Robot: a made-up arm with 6 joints.
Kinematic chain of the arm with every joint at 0, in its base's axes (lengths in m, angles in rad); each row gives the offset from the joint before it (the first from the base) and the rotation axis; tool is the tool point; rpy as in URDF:
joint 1: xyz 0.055 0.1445 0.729 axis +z
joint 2: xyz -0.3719 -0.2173 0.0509 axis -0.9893 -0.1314 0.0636
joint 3: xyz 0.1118 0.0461 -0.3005 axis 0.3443 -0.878 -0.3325
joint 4: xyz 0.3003 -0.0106 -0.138 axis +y
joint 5: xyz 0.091 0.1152 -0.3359 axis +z
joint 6: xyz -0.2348 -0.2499 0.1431 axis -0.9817 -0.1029 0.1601
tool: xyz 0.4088 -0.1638 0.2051 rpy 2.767 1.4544 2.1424
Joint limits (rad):
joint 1: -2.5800..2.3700
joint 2: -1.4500..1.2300
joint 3: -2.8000..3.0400
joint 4: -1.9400..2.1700
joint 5: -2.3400..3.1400
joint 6: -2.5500..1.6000
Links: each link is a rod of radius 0.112 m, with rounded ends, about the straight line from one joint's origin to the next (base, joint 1, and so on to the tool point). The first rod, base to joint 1, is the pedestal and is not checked.
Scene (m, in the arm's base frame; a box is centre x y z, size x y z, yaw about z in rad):
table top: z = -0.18
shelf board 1: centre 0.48 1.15 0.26 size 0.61 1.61 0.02 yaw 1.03
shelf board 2: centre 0.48 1.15 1 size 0.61 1.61 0.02 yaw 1.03
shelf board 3: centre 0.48 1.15 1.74 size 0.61 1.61 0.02 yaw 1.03
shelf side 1: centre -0.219 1.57 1 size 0.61 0.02 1.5 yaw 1.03
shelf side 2: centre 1.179 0.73 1 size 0.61 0.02 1.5 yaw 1.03
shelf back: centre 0.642 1.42 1 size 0.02 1.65 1.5 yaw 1.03
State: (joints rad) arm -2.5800 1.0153 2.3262 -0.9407 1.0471 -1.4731
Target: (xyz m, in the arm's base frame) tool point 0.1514 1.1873 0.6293
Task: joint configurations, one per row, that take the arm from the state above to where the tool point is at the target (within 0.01 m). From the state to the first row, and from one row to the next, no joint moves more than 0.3 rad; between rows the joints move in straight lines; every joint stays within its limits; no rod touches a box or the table.
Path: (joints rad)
1: -2.4877 0.8708 2.1692 -0.8742 0.7949 -1.4565
2: -2.3954 0.7263 2.0122 -0.8078 0.5426 -1.4398
3: -2.3031 0.5818 1.8551 -0.7413 0.2904 -1.4232
4: -2.2108 0.4373 1.6981 -0.6749 0.0382 -1.4065
5: -2.1036 0.5147 1.6735 -0.9279 0.2877 -1.1098
6: -1.9963 0.5921 1.6490 -1.1809 0.5372 -0.8130
7: -1.8891 0.6695 1.6244 -1.4339 0.7867 -0.5163
8: -1.7818 0.7468 1.5998 -1.6870 1.0362 -0.2195
9: -1.6746 0.8242 1.5752 -1.9400 1.2857 0.0773
10: -1.8239 0.8190 1.7336 -1.8938 1.2413 -0.1504
11: -1.9732 0.8137 1.8920 -1.8475 1.1969 -0.3780
12: -2.1225 0.8085 2.0504 -1.8013 1.1525 -0.6056
13: -2.2718 0.8033 2.2088 -1.7551 1.1082 -0.8332

